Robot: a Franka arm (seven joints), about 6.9 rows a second.
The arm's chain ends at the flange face. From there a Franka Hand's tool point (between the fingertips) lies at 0.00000 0.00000 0.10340 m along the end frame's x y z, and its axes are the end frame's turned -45 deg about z.
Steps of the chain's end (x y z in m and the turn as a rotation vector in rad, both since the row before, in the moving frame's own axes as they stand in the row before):
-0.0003 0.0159 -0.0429 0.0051 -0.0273 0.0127
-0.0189 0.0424 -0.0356 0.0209 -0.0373 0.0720
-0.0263 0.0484 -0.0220 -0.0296 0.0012 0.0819
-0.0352 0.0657 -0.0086 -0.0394 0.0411 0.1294
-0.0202 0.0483 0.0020 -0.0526 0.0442 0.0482
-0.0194 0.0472 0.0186 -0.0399 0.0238 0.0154
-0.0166 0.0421 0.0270 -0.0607 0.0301 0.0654
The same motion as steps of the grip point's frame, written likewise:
-0.0131 0.0087 -0.0429 0.0229 -0.0157 0.0127
-0.0444 0.0123 -0.0357 0.0412 -0.0116 0.0720
-0.0550 0.0178 -0.0220 -0.0218 -0.0201 0.0819
-0.0716 0.0274 -0.0088 -0.0569 0.0012 0.1294
-0.0492 0.0269 0.0018 -0.0684 -0.0059 0.0482
-0.0483 0.0243 0.0185 -0.0450 -0.0114 0.0154
-0.0440 0.0246 0.0268 -0.0642 -0.0216 0.0654

